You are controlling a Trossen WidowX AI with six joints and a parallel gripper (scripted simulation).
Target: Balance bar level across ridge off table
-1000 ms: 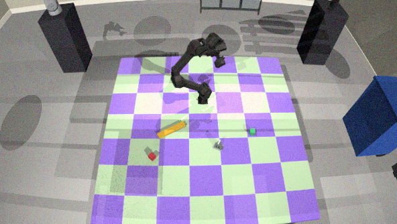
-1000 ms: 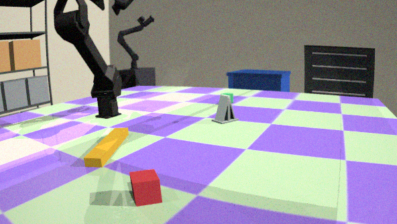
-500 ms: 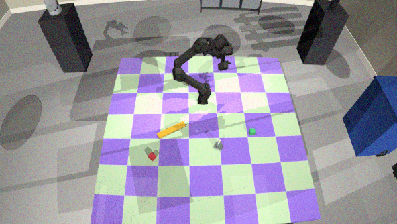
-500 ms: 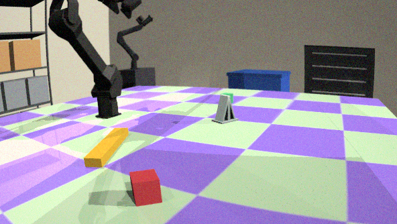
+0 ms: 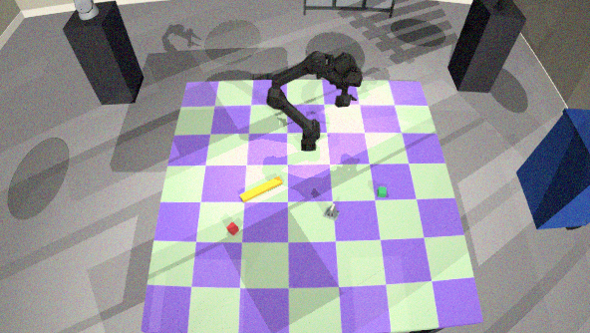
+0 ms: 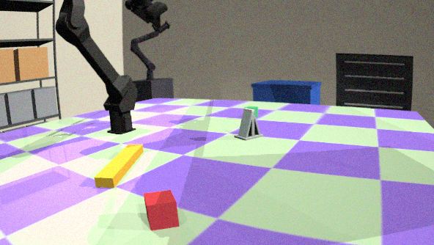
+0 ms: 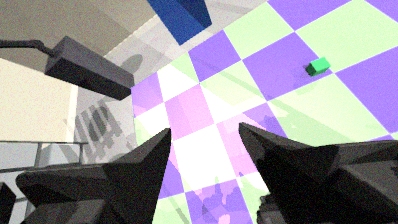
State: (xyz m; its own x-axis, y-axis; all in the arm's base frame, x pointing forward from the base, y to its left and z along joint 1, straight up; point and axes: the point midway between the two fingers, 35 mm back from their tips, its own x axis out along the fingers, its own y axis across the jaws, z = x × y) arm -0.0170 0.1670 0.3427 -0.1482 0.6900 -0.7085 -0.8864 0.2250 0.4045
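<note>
Now: the yellow bar 26 cm ahead of my gripper tip, 40 cm to the right of it and 31 cm below it. Also, from my gripper tip: green cube: 29 cm ahead, 11 cm to the left, 30 cm below; grey triangular ridge: 38 cm ahead, 11 cm to the right, 25 cm below; red cube: 45 cm ahead, 51 cm to the right, 30 cm below.
</note>
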